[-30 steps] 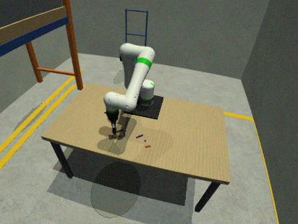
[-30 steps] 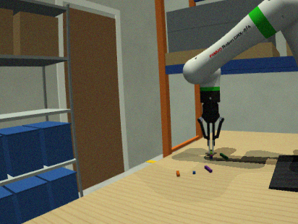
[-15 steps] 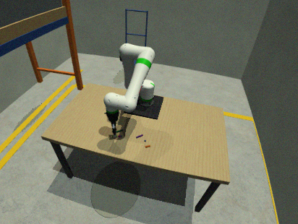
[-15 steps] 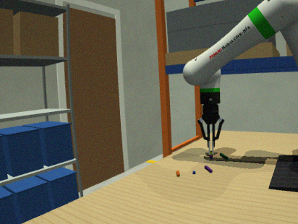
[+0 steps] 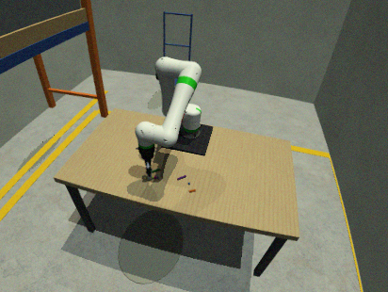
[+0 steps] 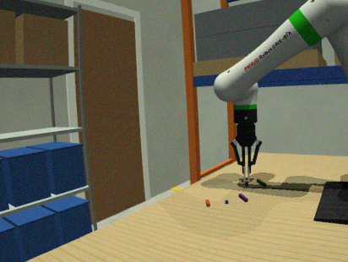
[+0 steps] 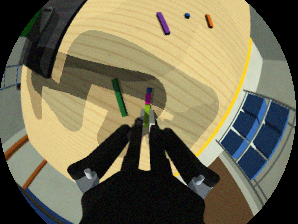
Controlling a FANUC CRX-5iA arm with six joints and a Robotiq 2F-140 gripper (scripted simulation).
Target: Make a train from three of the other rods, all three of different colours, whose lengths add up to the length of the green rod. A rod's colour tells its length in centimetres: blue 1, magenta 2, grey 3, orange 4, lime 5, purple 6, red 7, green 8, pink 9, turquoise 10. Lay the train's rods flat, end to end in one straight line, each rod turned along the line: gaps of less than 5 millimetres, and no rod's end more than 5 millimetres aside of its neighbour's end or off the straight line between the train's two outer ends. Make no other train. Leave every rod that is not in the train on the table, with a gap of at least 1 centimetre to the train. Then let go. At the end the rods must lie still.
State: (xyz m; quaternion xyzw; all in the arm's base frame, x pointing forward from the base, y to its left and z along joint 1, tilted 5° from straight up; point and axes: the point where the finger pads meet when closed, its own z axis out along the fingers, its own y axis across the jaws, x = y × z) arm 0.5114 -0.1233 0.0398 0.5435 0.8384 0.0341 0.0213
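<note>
Now: the lime rod 30 mm below my hand. Round my hand: green rod (70 mm behind, 30 mm below, 10 mm to the left); purple rod (190 mm to the left, 70 mm behind, 30 mm below); magenta rod (30 mm to the left, 30 mm below, 20 mm behind).
</note>
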